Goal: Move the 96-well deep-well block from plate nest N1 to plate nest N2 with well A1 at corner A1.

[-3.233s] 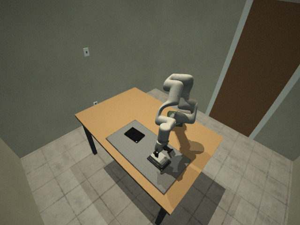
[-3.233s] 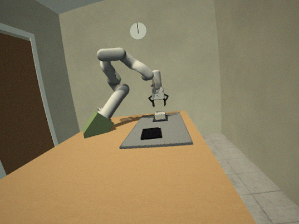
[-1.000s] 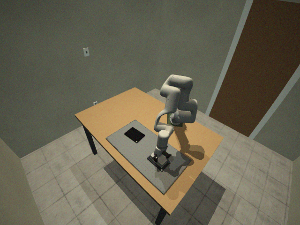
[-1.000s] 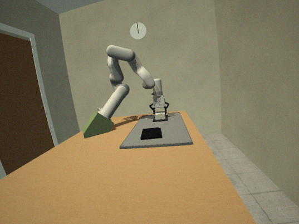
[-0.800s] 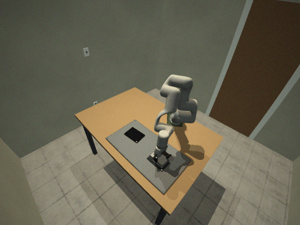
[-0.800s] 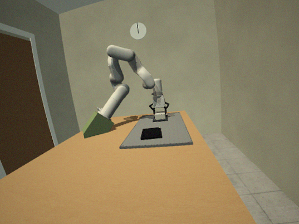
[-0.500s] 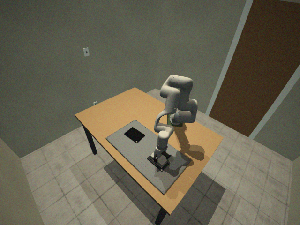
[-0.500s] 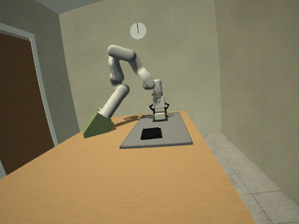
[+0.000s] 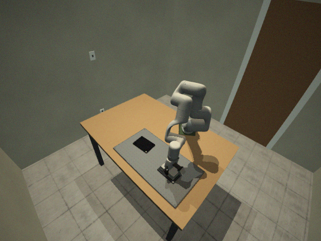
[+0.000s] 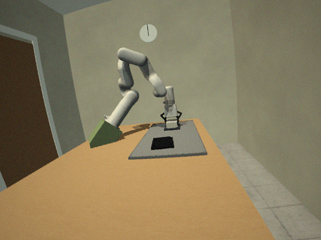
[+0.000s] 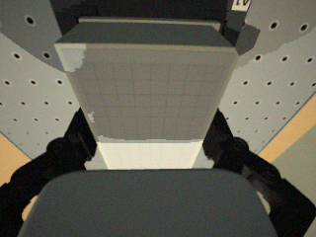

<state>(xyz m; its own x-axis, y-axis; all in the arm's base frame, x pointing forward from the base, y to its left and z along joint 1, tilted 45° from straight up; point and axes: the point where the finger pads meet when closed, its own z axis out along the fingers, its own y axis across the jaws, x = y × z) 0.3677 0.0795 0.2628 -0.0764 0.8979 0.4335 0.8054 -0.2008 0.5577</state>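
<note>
Right now my hand is right at the 96-well deep-well block.
</note>
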